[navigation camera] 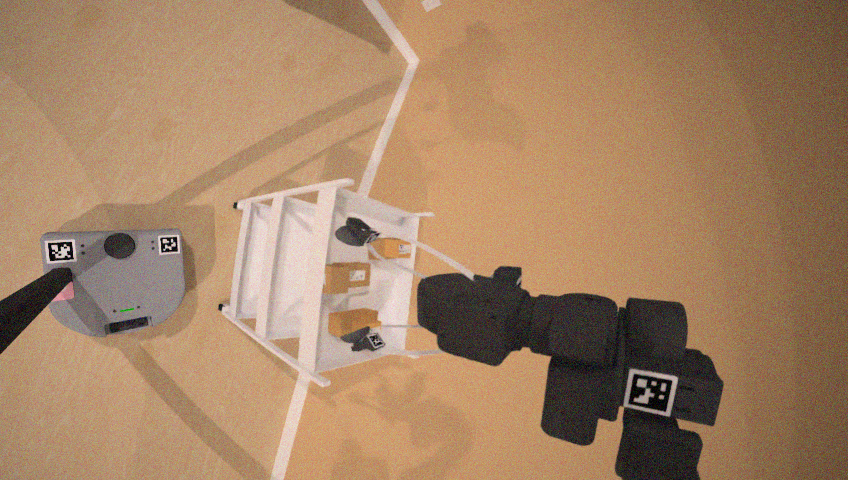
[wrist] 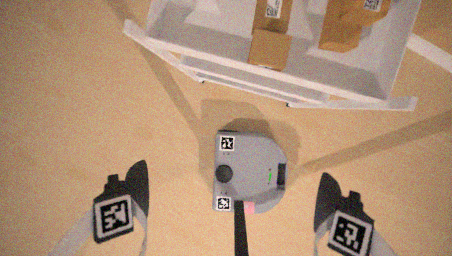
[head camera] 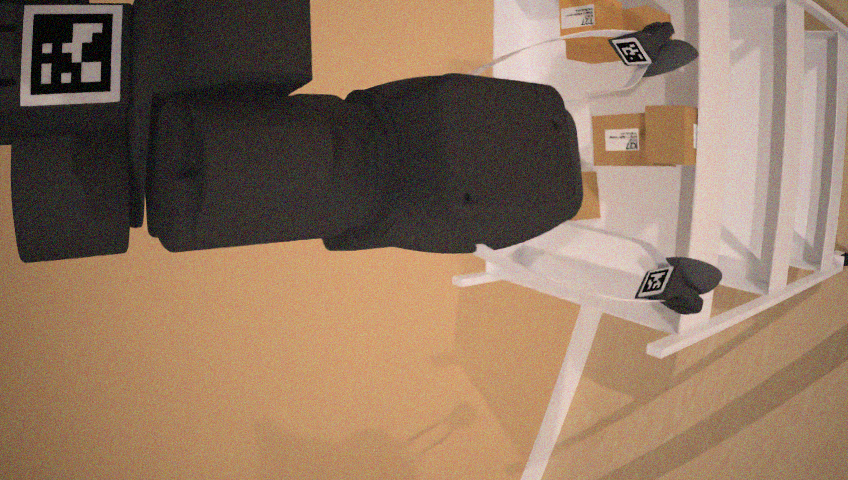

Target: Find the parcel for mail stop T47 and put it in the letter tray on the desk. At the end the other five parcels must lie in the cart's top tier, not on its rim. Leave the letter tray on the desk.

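Places are measured from the robot's base along level axes (x up, y right, z ahead), in centimetres.
Pixels of known places: gripper, fingertip midpoint: [navigation camera: 343,284] [head camera: 695,165]; robot's base, origin of the base link: [navigation camera: 120,244].
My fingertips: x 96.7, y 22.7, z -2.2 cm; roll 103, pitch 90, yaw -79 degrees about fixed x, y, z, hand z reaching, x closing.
Observation:
For each thing: its top centre in the pictures, then the offset to it from my fingertips. "spot": a spot on its surface instead.
- cart's top tier, surface spot: [head camera: 709,196] [navigation camera: 318,250] spot: dx -26.9, dy +13.7, dz +1.6 cm
- plain-sided box, middle of its top: [head camera: 664,134] [navigation camera: 339,280] dx -21.4, dy +15.5, dz -5.0 cm
My gripper [head camera: 684,168] [navigation camera: 355,285] [wrist: 231,185] is open and empty, with its fingers spread wide above the cart's top tier [head camera: 709,196] [navigation camera: 323,249]. A brown labelled parcel [head camera: 601,155] [navigation camera: 345,267] lies near the middle, against a plain-sided box [head camera: 671,133] [wrist: 270,47]. An orange parcel [head camera: 589,196] [navigation camera: 389,248] is partly hidden by the gripper body in the head view. Other orange parcels [head camera: 595,50] [navigation camera: 354,321] [wrist: 342,30] lie at the other side. The small labels are upside down or blurred; I cannot tell which reads T47. The letter tray and desk do not show.
The cart's lower shelves [head camera: 743,154] [navigation camera: 291,261] show below the top tier. My robot base [navigation camera: 145,273] [wrist: 250,165] stands on the floor beside the cart. A white line [head camera: 562,380] [navigation camera: 389,124] runs along the floor past the cart.

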